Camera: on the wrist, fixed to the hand. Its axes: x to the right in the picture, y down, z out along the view.
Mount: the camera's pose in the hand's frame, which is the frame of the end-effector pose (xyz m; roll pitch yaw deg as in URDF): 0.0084 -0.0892 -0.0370 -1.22 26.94 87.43
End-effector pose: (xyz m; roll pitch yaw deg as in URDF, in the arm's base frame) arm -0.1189 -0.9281 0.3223 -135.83 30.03 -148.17
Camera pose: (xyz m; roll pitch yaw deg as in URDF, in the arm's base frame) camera -0.1426 -0.9878 0.3949 149.31 16.02 115.06
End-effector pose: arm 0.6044 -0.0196 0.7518 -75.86 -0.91 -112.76
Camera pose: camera 0.5484 -0.0039 0.8294 -166.17 76.79 171.28
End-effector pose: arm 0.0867 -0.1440 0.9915 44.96 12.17 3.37
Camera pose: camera 0.0783 -0.1815 0.9025 13.42 -17.06 87.12
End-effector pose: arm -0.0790 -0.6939 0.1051 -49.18 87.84 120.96
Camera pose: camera -0.0274 -0.6121 0.0983 89.43 4.39 -72.93
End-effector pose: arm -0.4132 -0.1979 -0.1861 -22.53 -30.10 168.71
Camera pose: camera -0.4014 -0.1018 -0.1819 -43.24 39.59 -133.92
